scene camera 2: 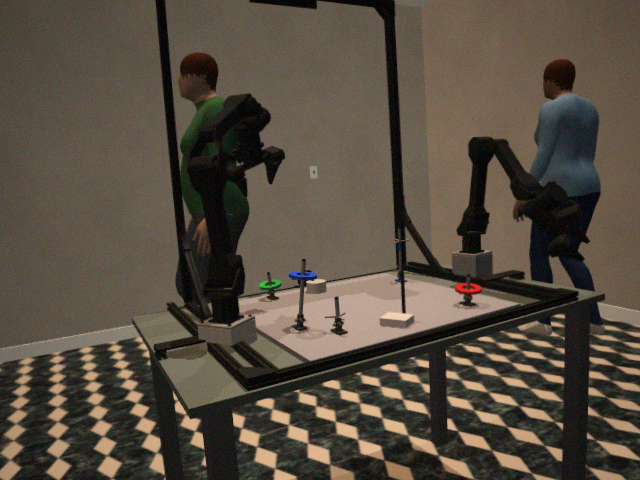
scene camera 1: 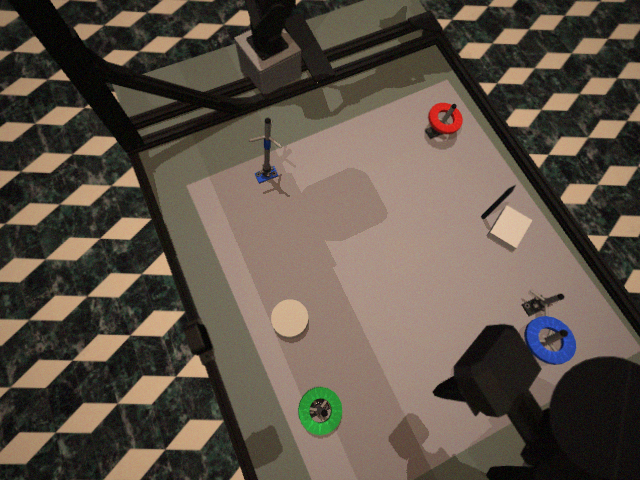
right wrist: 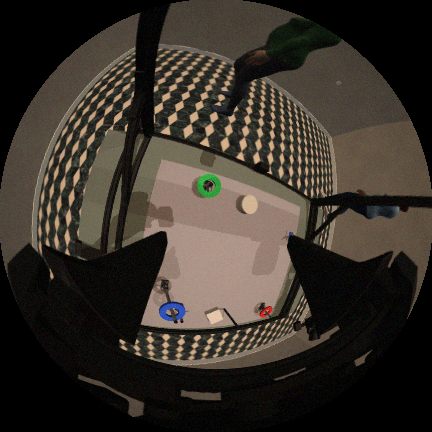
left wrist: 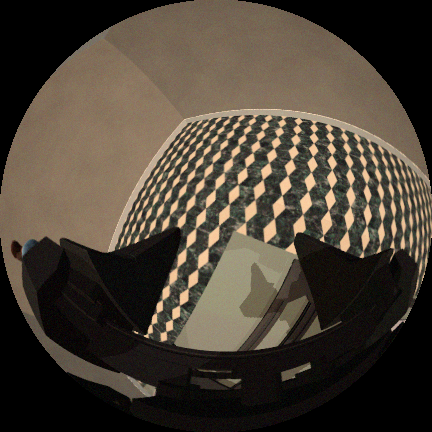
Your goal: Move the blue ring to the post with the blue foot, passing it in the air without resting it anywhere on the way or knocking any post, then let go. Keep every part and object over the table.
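Places are measured from the left arm's base along level axes (x ahead, y left, z up), in metres.
Where they show: left gripper, fingertip midpoint: (scene camera 2: pixel 586 251) (right wrist: pixel 302 320) (left wrist: pixel 240 236); right gripper, fingertip midpoint: (scene camera 2: pixel 258 190) (scene camera 1: pixel 462 431) (right wrist: pixel 230 240); left arm's base at its link origin: (scene camera 2: pixel 472 251) (scene camera 1: pixel 267 43); right arm's base at its link origin: (scene camera 2: pixel 226 319).
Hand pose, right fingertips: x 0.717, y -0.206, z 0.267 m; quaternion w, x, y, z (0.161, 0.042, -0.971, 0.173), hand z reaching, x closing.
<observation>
Things, the pixels of their top centre, and the offset from my right fingertips. "spot": a spot on its surface instead.
- blue ring at its top centre: (scene camera 1: pixel 552 339) (scene camera 2: pixel 302 272) (right wrist: pixel 172 313) dx +0.032, dy +0.241, dz -0.208 m
- tall dark post at a spot on its surface: (scene camera 2: pixel 301 304) spot: dx +0.042, dy +0.240, dz -0.289 m
- green ring at its top centre: (scene camera 1: pixel 320 410) (right wrist: pixel 209 184) (scene camera 2: pixel 270 281) dx -0.074, dy -0.099, dz -0.297 m
- red ring at its top centre: (scene camera 1: pixel 446 115) (scene camera 2: pixel 468 285) (right wrist: pixel 266 312) dx -0.391, dy +0.426, dz -0.297 m
- cream disc at its top centre: (scene camera 1: pixel 289 317) (scene camera 2: pixel 316 281) (right wrist: pixel 249 204) dx -0.227, dy -0.059, dz -0.317 m
- cream block at its top centre: (scene camera 1: pixel 511 226) (scene camera 2: pixel 396 316) (right wrist: pixel 214 316) dx -0.139, dy +0.394, dz -0.332 m
- thin black rod at its top centre: (scene camera 1: pixel 515 184) dx -0.186, dy +0.373, dz -0.212 m
The blue ring (scene camera 1: pixel 532 341) (scene camera 2: pixel 294 276) (right wrist: pixel 164 311) hangs high around a tall dark post (scene camera 2: pixel 301 304), near its top. The post with the blue foot (scene camera 1: pixel 267 155) (scene camera 2: pixel 399 246) (right wrist: pixel 291 234) stands upright at the far end of the table; it has a blue band and thin cross arms near its top and carries no ring. My right gripper (scene camera 2: pixel 257 187) (right wrist: pixel 230 240) is open and empty, high above the table; part of it hides the tall post's foot in scene camera 1. My left gripper (scene camera 2: pixel 582 249) (left wrist: pixel 240 236) is open and empty, off to the right in scene camera 2.
A short post with cross arms (scene camera 1: pixel 552 299) (scene camera 2: pixel 337 307) stands close beside the tall post. A green ring (scene camera 1: pixel 306 411) (scene camera 2: pixel 263 285) and a red ring (scene camera 1: pixel 434 118) (scene camera 2: pixel 459 288) sit on short posts. A cream disc (scene camera 1: pixel 289 318), a cream block (scene camera 1: pixel 510 227) and a thin black rod (scene camera 1: pixel 498 202) also stand there.
</observation>
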